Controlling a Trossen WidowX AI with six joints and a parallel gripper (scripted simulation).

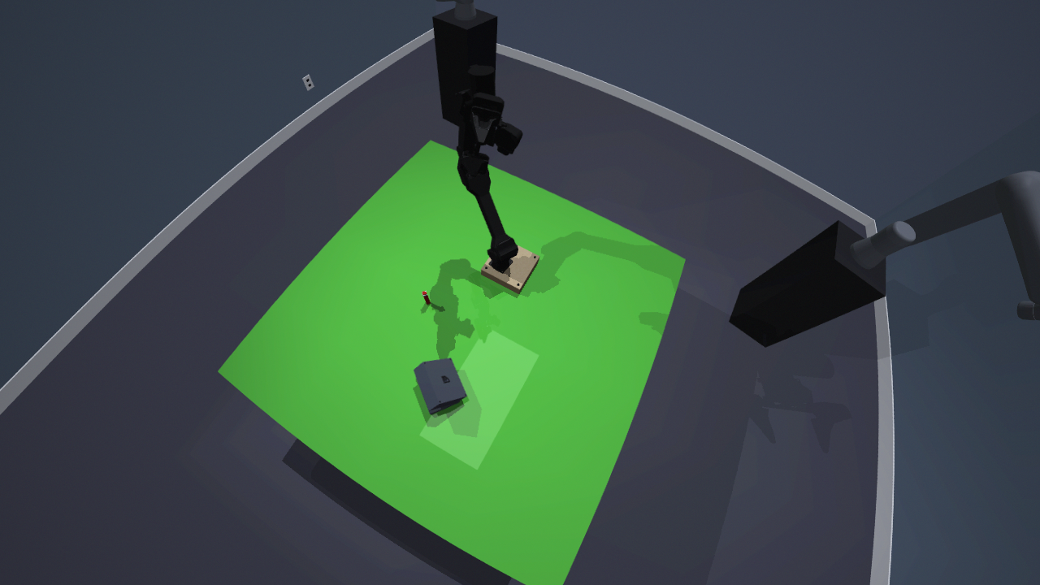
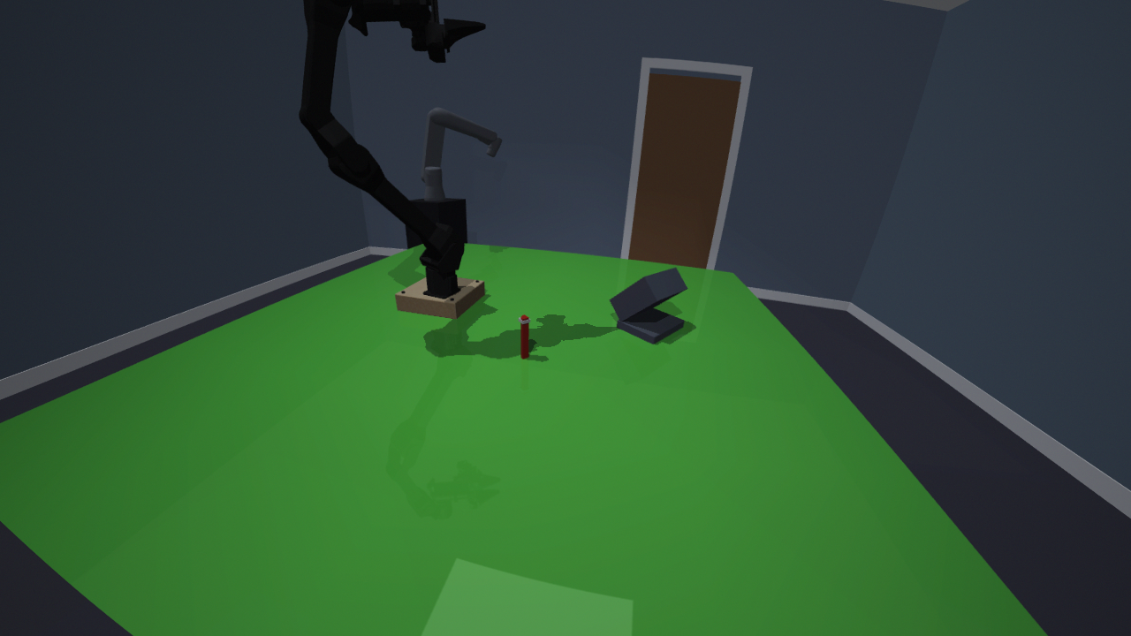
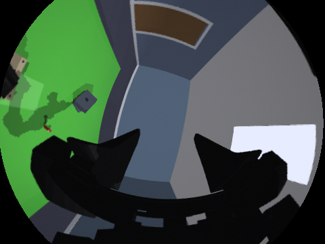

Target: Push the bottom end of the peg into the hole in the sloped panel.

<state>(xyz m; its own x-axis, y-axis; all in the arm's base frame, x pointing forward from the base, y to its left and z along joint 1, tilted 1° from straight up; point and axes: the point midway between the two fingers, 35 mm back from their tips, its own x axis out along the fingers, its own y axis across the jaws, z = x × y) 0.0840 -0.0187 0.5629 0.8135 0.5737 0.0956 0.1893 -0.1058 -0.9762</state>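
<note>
The red peg lies 550 mm below my gripper tip, 150 mm ahead of it and 120 mm to the right of it. Also, from my gripper tip: grey sloped panel 530 mm below, 340 mm ahead, 120 mm to the left.
</note>
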